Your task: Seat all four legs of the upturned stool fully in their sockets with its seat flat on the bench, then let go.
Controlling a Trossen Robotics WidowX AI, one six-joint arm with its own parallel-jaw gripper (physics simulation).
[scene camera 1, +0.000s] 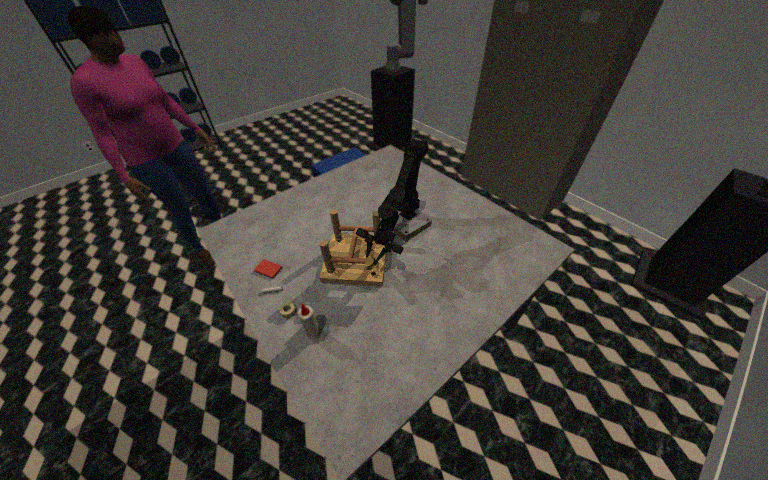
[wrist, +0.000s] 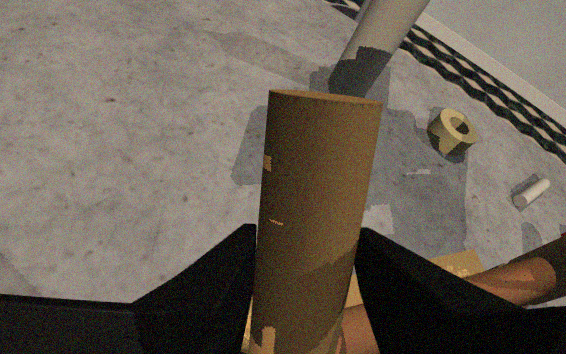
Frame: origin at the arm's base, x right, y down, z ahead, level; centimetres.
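Seen in the pictures: gripper, between the fingertips: point(scene camera 1: 370, 262) point(wrist: 305, 238); arm's base, origin of its link: point(scene camera 1: 408, 214).
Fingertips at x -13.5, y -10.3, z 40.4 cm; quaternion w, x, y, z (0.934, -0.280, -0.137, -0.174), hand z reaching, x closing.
Note:
Offsets run from my fingertips to a thing's top centre. "spot": to the spot under its first point. Level surfaces: height alone.
The upturned stool's light wooden seat point(scene camera 1: 351, 276) point(wrist: 462, 262) lies on the grey bench {dy +14.4 cm} point(scene camera 1: 441, 333) point(wrist: 100, 150) in the scene view. A rear left leg {spot: dx +25.9, dy +1.1, dz -5.1 cm} point(scene camera 1: 335, 226), a front left leg {spot: dx +15.1, dy +0.9, dz +9.1 cm} point(scene camera 1: 326, 257) and a rear right leg {spot: dx +11.5, dy -4.0, dz -15.9 cm} point(scene camera 1: 376, 219) stand up from it, with reddish stretchers between legs. My gripper point(scene camera 1: 372, 260) point(wrist: 305, 238) is shut on a round wooden leg point(wrist: 317, 175), which rises between its black fingers in the wrist view. A dark spot shows at the seat's front right corner. The held leg's lower end and its socket are hidden in the wrist view.
A grey bottle {dx +0.9, dy -5.2, dz +30.0 cm} point(scene camera 1: 310, 325) point(wrist: 380, 30) with a red tip stands beside a yellowish ring {dx +15.3, dy +11.6, dz +30.9 cm} point(scene camera 1: 288, 309) point(wrist: 444, 134). A white stick {dx +28.6, dy +12.8, dz +29.5 cm} point(scene camera 1: 271, 290) point(wrist: 532, 192) and a red pad {dx +39.5, dy +13.2, dz +24.3 cm} point(scene camera 1: 267, 268) lie left of the stool. A person point(scene camera 1: 133, 107) stands beyond the bench's left edge.

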